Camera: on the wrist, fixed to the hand. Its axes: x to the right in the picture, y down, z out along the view.
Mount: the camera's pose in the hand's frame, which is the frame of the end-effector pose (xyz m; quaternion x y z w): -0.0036 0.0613 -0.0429 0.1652 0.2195 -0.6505 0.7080
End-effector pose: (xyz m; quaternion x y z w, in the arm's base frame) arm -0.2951 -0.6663 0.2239 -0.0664 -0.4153 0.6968 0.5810
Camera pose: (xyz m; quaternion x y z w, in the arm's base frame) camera -0.3155 -0.6467 0.1546 0.1662 -0.0946 0.1694 0.9668
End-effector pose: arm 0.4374 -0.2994 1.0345 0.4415 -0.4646 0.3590 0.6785
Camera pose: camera 0.3947 -0.2381 1.0397 0.6481 0.1665 -0.0135 0.7430
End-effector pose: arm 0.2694 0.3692 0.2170 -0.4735 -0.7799 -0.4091 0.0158
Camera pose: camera 0.3019 0.3519 0.2822 -0.2645 0.9243 0.2750 0.0055
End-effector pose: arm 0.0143 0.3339 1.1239 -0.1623 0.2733 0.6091 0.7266
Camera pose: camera -0.0543 0.3192 1.0978 -0.3064 0.3481 -0.1222 0.8775
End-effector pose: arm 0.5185 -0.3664 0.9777 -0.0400 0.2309 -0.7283 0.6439
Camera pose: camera 0.5602 -0.3547 0.9166 -0.0877 -0.1585 0.9815 0.0620
